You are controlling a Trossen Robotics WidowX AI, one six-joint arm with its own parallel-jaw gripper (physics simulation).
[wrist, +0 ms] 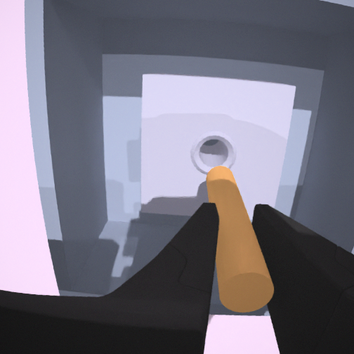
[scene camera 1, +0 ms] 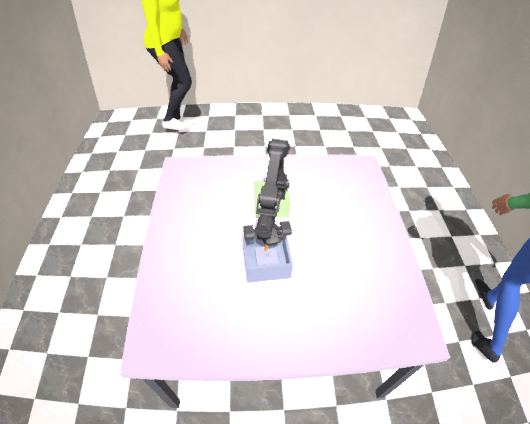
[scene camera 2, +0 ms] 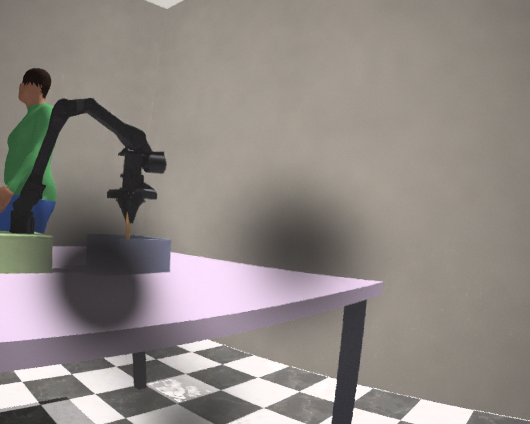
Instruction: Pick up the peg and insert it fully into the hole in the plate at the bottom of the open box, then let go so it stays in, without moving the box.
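Pixels of known places: gripper, fingertip midpoint: (scene camera 2: 129, 223); arm's base, link origin: (scene camera 1: 278, 195) (scene camera 2: 21, 232).
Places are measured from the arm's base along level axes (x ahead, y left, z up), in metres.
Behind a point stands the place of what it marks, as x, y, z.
Note:
The orange peg (scene camera 1: 266, 247) @(0.335, -0.056, 0.017) (scene camera 2: 127, 230) @(0.325, -0.062, 0.021) (wrist: 236, 240) is held roughly upright by my gripper (scene camera 1: 268, 242) @(0.334, -0.055, 0.043) (scene camera 2: 129, 219) @(0.334, -0.055, 0.043) (wrist: 233, 215), which is shut on it. The blue-grey open box (scene camera 1: 268, 273) @(0.426, -0.046, -0.042) (scene camera 2: 152, 257) @(0.368, -0.146, -0.051) (wrist: 75, 125) stands on the table under the gripper. The pale square plate (scene camera 1: 261, 259) @(0.357, -0.076, -0.038) (wrist: 170, 100) lies on its bottom, with a round, rimmed hole (wrist: 214, 154). In the wrist view the peg's lower end overlaps the near edge of the hole's rim. In scene camera 2 the peg reaches the box's rim level; the box wall hides anything lower.
The box walls surround the plate on all sides. A green block (scene camera 1: 282, 210) @(0.059, 0.021, -0.045) (scene camera 2: 25, 254) @(-0.012, -0.115, -0.048) stands at the arm's base, behind the box. The pink table (scene camera 1: 200, 320) @(0.628, -0.316, -0.097) (scene camera 2: 225, 287) @(0.419, -0.412, -0.097) carries both. A person in yellow and one in green and blue stand off the table.

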